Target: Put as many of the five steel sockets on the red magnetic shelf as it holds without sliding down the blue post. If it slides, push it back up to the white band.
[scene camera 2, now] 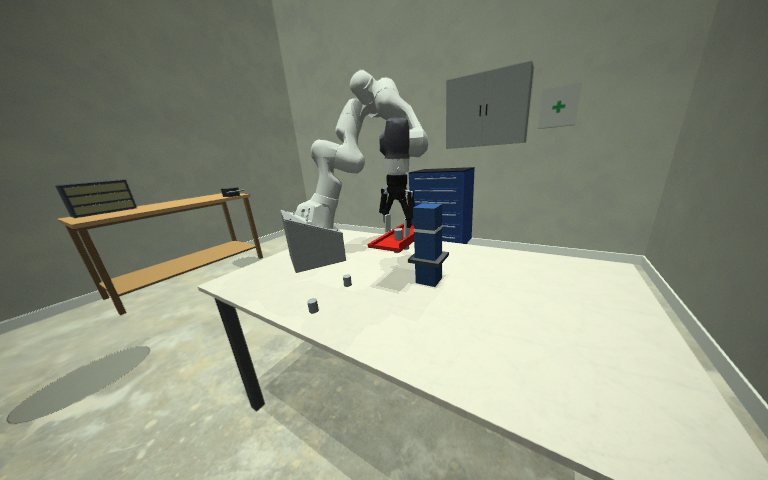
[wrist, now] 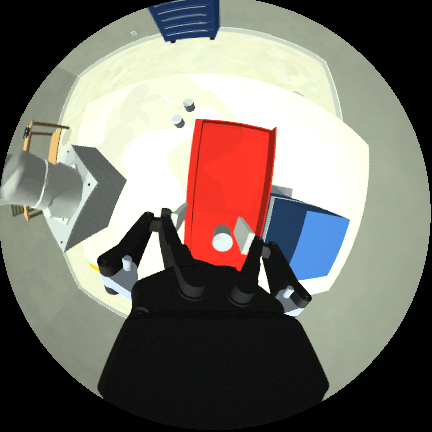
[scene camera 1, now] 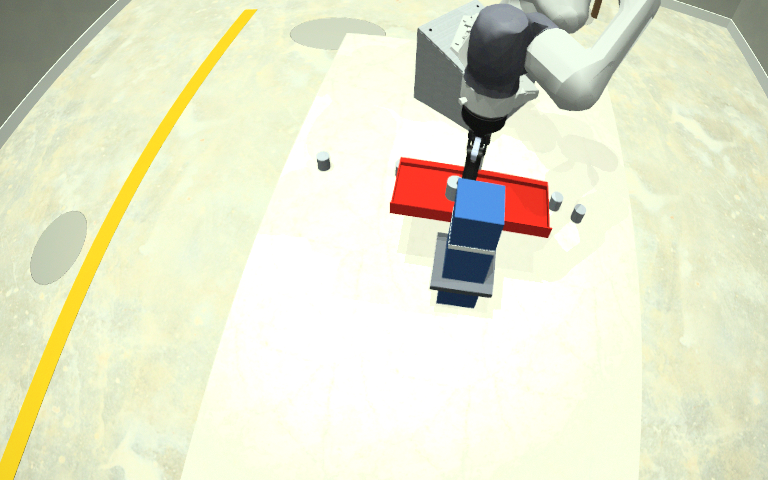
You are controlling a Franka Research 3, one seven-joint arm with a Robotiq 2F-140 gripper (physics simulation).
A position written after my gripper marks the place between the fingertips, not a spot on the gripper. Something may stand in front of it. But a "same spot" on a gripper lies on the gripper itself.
Labels:
My gripper shows in scene camera 2, in the wrist view [210, 217] and in scene camera 1. One and the same spot on my gripper: [scene camera 1: 474, 160] is [scene camera 2: 412, 195].

